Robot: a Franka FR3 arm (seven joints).
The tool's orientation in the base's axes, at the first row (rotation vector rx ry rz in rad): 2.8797 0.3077 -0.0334
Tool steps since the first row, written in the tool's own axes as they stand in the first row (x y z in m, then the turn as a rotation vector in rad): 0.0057 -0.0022 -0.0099 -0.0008 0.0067 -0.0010; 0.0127 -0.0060 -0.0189 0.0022 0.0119 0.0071; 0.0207 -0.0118 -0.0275 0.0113 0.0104 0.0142; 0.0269 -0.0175 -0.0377 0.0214 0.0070 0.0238; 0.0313 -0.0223 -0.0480 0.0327 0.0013 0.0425; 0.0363 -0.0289 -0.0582 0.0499 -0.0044 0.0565; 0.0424 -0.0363 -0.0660 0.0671 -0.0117 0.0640
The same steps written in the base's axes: 0.0051 0.0057 0.0088 0.0006 -0.0063 0.0026; 0.0111 0.0129 0.0163 0.0047 -0.0126 -0.0041; 0.0177 0.0221 0.0228 0.0133 -0.0110 -0.0118; 0.0225 0.0313 0.0311 0.0225 -0.0080 -0.0224; 0.0257 0.0393 0.0397 0.0324 -0.0049 -0.0425; 0.0292 0.0490 0.0478 0.0480 0.0006 -0.0583; 0.0336 0.0592 0.0533 0.0633 0.0093 -0.0681
